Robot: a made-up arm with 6 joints.
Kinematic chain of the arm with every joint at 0, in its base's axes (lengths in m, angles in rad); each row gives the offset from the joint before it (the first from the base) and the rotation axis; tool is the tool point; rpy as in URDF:
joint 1: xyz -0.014 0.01 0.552 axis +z
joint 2: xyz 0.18 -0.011 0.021 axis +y
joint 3: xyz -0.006 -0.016 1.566 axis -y
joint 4: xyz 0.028 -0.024 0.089 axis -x
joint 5: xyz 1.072 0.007 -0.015 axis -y
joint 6: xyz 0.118 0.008 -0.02 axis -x
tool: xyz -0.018 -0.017 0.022 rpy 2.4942 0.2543 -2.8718
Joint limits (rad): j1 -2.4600..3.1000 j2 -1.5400..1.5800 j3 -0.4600..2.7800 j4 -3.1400..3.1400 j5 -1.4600..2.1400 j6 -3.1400..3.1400
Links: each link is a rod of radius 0.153 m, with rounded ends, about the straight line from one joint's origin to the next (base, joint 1, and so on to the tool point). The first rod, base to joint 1, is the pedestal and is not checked.
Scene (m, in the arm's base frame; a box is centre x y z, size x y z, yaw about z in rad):
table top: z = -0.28
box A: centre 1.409 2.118 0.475 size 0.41 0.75 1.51 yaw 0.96
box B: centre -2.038 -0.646 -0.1 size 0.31 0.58 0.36 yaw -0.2
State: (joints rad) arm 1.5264 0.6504 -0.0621 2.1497 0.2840 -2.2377
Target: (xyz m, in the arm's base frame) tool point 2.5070 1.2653 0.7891
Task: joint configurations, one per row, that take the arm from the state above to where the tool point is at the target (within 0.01 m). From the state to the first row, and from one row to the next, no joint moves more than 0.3 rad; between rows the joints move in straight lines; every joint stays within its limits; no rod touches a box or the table.
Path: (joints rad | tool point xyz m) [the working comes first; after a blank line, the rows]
Joints at the target: 0.4925 1.2187 0.8582 2.1775 0.2395 -2.2333
Straight joint move there: touches box A.

1: 1.3777 0.5877 0.2183 2.3760 0.2411 -2.3898 | 0.4942 2.1615 1.5434
2: 1.2289 0.5249 0.4988 2.6023 0.1983 -2.5419 | 0.7953 2.0249 2.0162
3: 1.0802 0.4622 0.7792 2.8286 0.1554 -2.6941 | 0.9936 1.7160 2.4735
4: 0.9314 0.3994 1.0597 3.0550 0.1125 -2.8462 | 1.0356 1.2873 2.8644
5: 0.7851 0.6725 0.9925 2.7625 0.1549 -2.6419 | 1.6429 1.5441 2.2998
6: 0.6388 0.9456 0.9253 2.4700 0.1972 -2.4376 | 2.1706 1.5228 1.5834
7: 0.4925 1.2187 0.8582 2.1775 0.2395 -2.2333 | 2.5070 1.2653 0.7892

